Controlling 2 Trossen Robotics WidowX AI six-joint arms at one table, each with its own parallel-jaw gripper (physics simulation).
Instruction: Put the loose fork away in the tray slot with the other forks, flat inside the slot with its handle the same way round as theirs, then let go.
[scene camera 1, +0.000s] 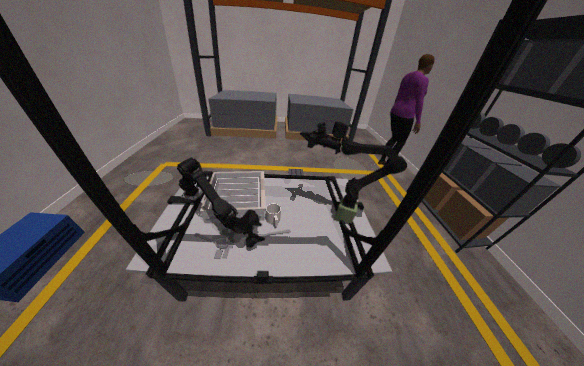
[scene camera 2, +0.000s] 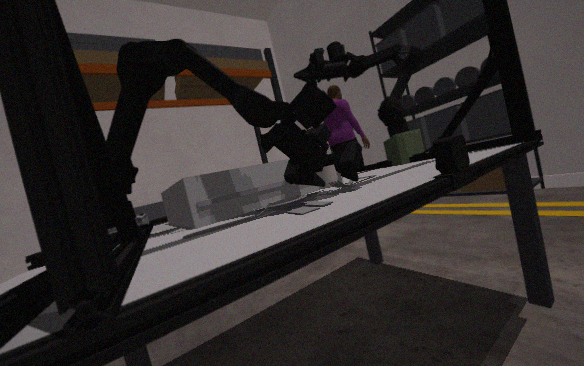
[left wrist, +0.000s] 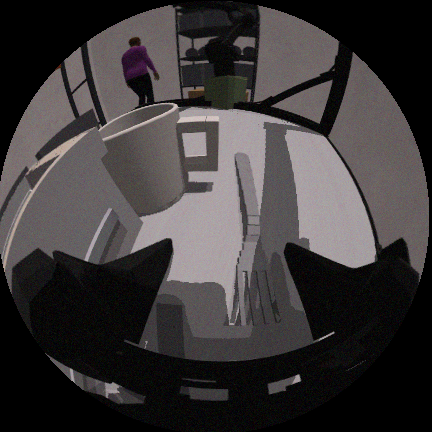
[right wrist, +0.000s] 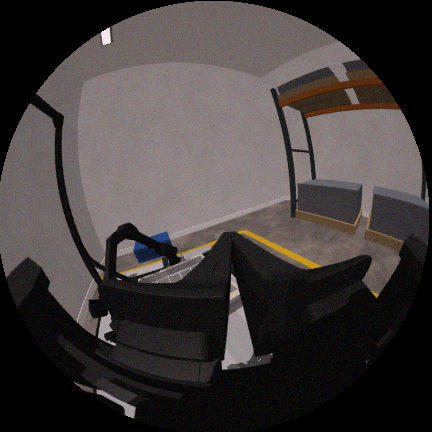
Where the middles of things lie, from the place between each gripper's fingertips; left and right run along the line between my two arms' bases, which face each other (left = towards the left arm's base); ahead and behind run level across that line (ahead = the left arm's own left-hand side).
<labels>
My left gripper is now 9 cm short of the white mug (left wrist: 145, 158), 4 cm to the left of it and 4 cm below it. From my left hand the other things lie so: cutlery tray (scene camera 1: 244, 192) (21 cm to the left, 21 cm ahead, 2 cm above).
Right now the white mug is 39 cm below my right hand, 23 cm behind it and 9 cm to the left of it. From my right hand the other things lie so: cutlery tray (40 cm below, 34 cm to the left, 11 cm behind).
</labels>
